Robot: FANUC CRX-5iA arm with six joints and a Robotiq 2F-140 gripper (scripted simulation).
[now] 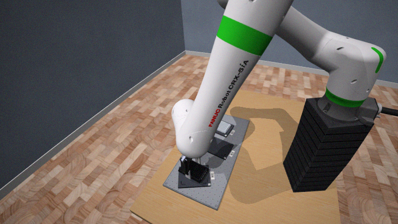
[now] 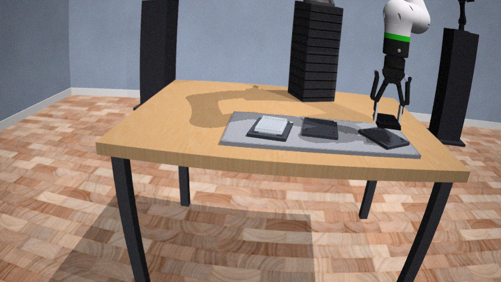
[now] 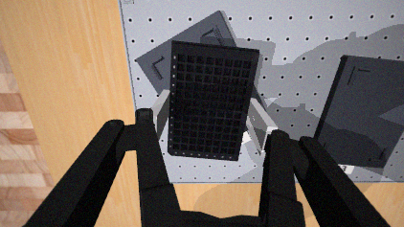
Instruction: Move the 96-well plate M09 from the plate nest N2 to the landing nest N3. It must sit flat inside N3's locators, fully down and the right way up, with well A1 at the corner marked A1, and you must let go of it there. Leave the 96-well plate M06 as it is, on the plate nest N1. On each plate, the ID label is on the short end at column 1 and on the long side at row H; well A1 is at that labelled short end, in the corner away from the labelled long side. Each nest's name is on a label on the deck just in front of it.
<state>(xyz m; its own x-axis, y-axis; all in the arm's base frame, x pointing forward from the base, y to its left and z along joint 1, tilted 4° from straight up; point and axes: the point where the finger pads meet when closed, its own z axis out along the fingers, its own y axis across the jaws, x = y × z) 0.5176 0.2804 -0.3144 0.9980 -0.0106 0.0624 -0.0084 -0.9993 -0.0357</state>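
My gripper is now 230 mm to the left of the landing nest N3, 80 mm above it and 20 mm past it. Round my hand: N2 label: 90 mm below, 80 mm behind, 50 mm to the right; then plate nest N2: 80 mm below; then black 96-well plate M09: 20 mm below.
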